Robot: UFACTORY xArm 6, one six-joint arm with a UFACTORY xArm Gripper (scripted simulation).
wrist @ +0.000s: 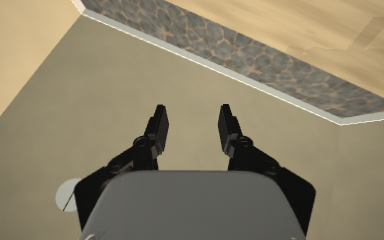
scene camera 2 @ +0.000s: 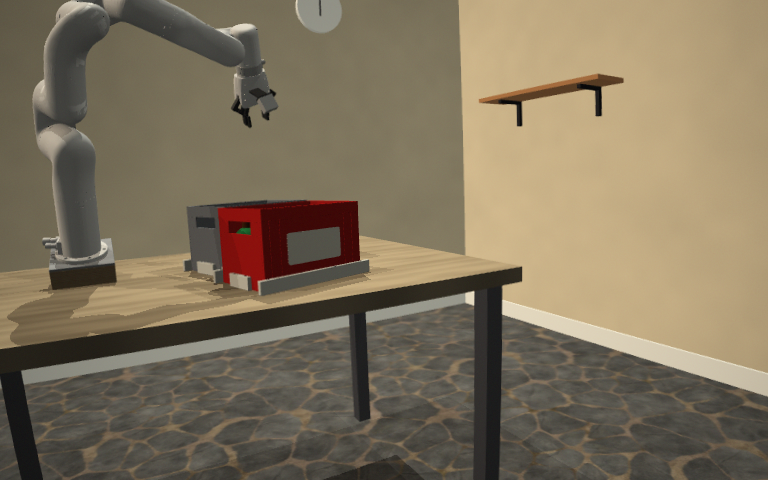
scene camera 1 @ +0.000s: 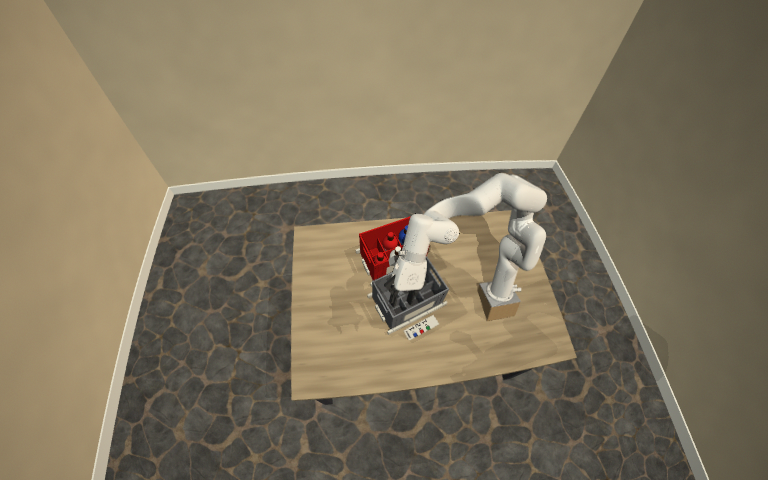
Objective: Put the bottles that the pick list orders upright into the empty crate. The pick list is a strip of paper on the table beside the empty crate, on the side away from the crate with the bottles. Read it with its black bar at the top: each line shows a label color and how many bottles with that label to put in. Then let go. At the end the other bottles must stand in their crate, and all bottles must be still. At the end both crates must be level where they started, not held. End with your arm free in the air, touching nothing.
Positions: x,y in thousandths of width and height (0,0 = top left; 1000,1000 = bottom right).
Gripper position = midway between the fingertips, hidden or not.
My gripper shows in the wrist view (504,477), in scene camera 2 (335,255) and in scene camera 1 (521,634).
